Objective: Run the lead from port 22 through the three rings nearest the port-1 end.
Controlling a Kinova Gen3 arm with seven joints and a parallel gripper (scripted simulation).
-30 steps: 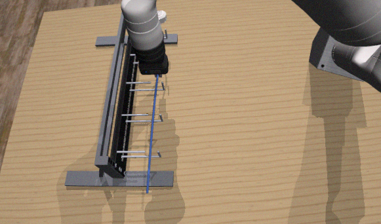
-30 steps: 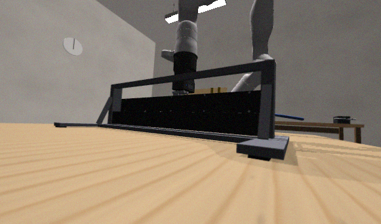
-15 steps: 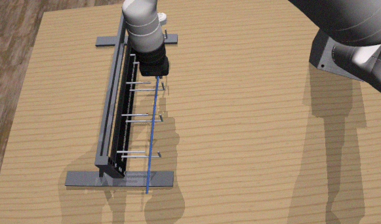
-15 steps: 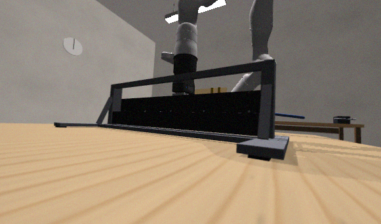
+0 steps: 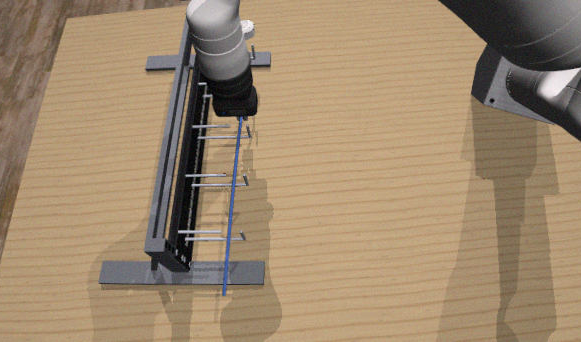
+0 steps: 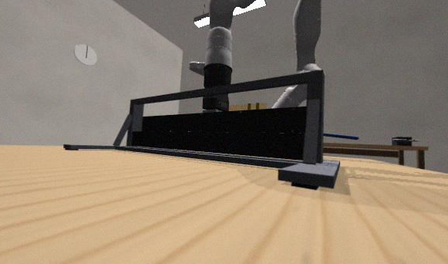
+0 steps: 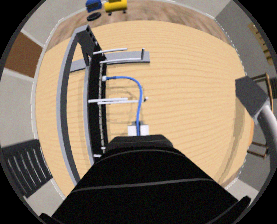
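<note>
The rack is 90 mm ahead of my hand, 60 mm to the left of it and 10 mm below it.
</note>
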